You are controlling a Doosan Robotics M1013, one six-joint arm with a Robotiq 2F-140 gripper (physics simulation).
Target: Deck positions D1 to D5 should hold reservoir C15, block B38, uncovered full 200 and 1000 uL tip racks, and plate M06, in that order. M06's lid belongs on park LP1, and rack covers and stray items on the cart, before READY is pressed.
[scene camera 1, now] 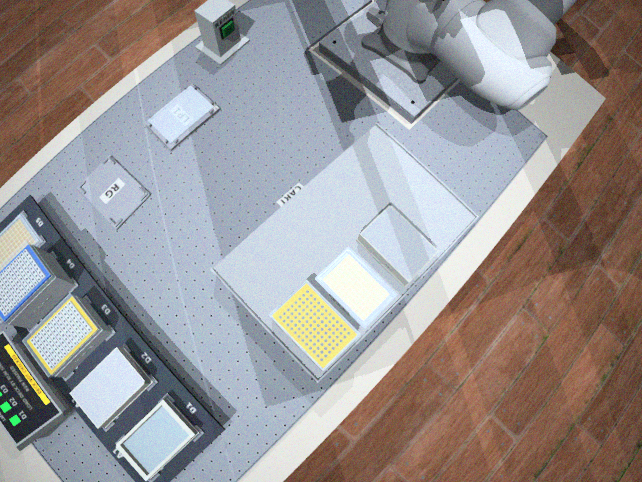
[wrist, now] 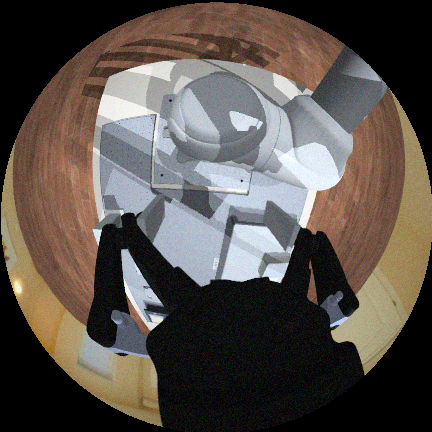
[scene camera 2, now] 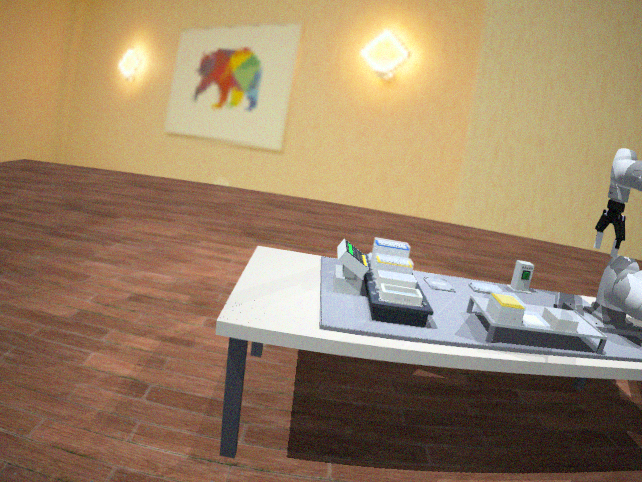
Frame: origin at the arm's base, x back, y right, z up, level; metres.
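Seen in the pictures: gripper, between the fingertips: (wrist: 216, 207) (scene camera 2: 604, 252); arm's base, origin of its link: (scene camera 1: 410, 44) (scene camera 2: 607, 317).
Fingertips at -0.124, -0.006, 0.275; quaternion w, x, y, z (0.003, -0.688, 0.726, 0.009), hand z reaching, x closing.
Offsets run from my fingertips to a thing's top centre, as dx, dy, dz. "*": to the spot under its first point.
My gripper (scene camera 2: 606, 249) (wrist: 216, 207) is open and empty, high above the table. In scene camera 1, reservoir @(-0.887, -0.166, -0.203) (scene camera 1: 159, 437) is at D1, white block @(-0.876, -0.043, -0.193) (scene camera 1: 109, 388) at D2, yellow-rimmed tip rack @(-0.865, +0.081, -0.164) (scene camera 1: 64, 334) at D3, blue-rimmed tip rack @(-0.854, +0.204, -0.131) (scene camera 1: 21, 282) at D4 and tan well plate @(-0.843, +0.328, -0.220) (scene camera 1: 19, 236) at D5, cut by the frame edge. Both racks show tips, uncovered. A clear lid @(-0.378, +0.282, -0.275) (scene camera 1: 182, 117) lies on LP1, its label faint beneath. The cart @(-0.382, -0.198, -0.227) (scene camera 1: 290, 249) bears a yellow holed rack @(-0.550, -0.248, -0.162) (scene camera 1: 315, 326), a pale yellow item @(-0.443, -0.260, -0.216) (scene camera 1: 356, 285) and a grey box-like cover @(-0.335, -0.271, -0.191) (scene camera 1: 396, 241). READY button @(-0.169, +0.331, -0.198) (scene camera 1: 227, 29) (scene camera 2: 525, 274) is green.
The RG pad @(-0.607, +0.271, -0.279) (scene camera 1: 124, 204) lies between LP1 and the deck. The status panel @(* -1.023, +0.002, -0.161) (scene camera 1: 31, 430) (scene camera 2: 354, 255) beside the deck shows green lights and a yellow strip. The arm's base plate (scene camera 1: 383, 93) (wrist: 200, 188) stands beyond the cart.
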